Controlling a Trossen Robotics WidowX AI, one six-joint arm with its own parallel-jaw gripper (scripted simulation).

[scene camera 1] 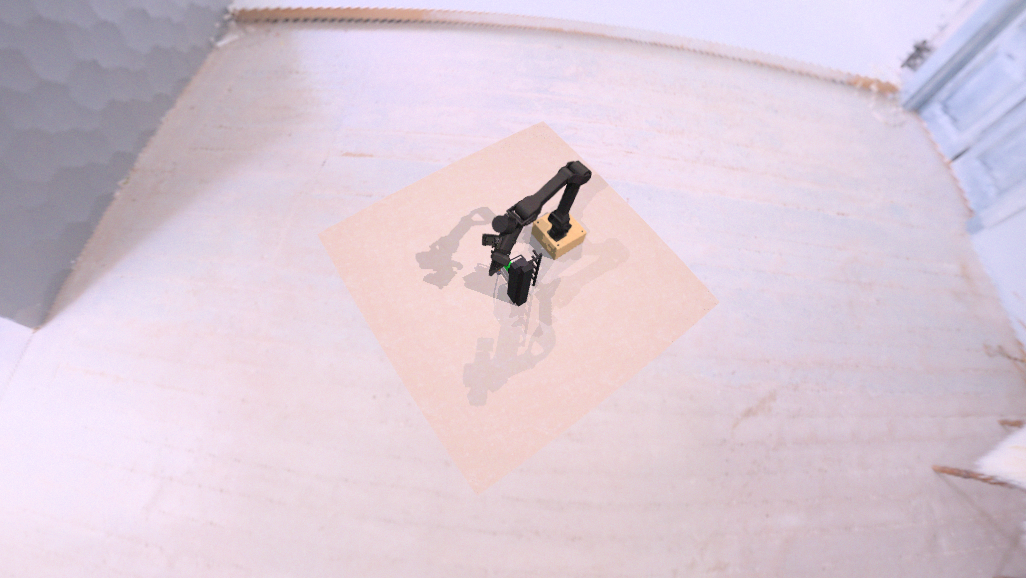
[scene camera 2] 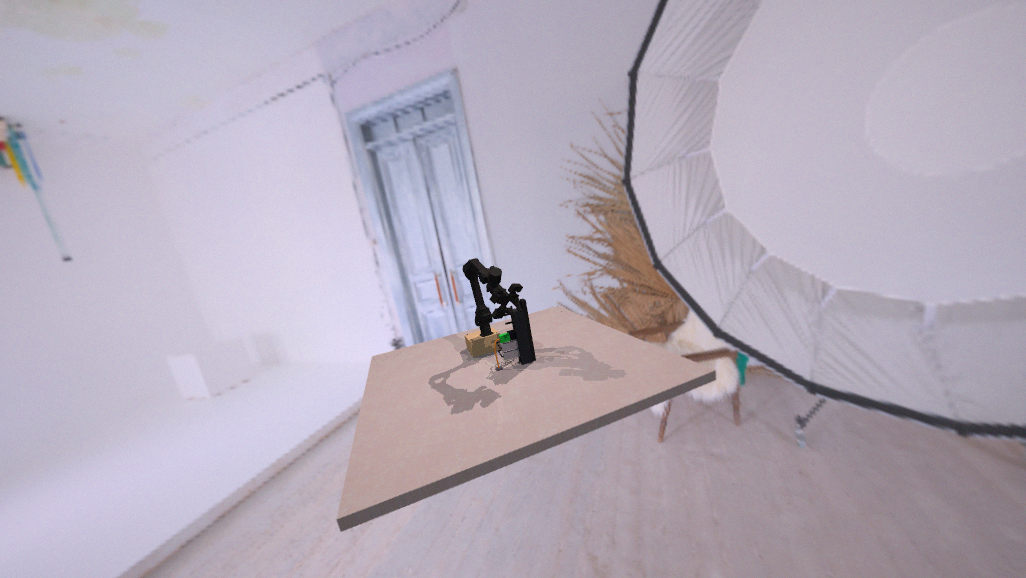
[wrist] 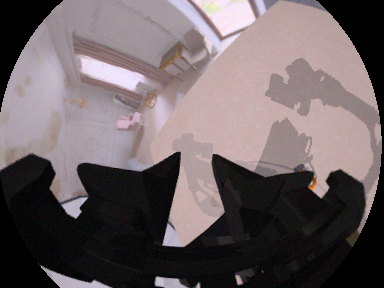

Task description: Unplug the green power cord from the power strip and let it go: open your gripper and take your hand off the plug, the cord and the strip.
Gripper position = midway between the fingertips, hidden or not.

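Observation:
My gripper (scene camera 1: 489, 274) is there to be seen, and the same gripper is also visible in scene camera 2 (scene camera 2: 518, 314), as it is in the wrist view (wrist: 196, 157).

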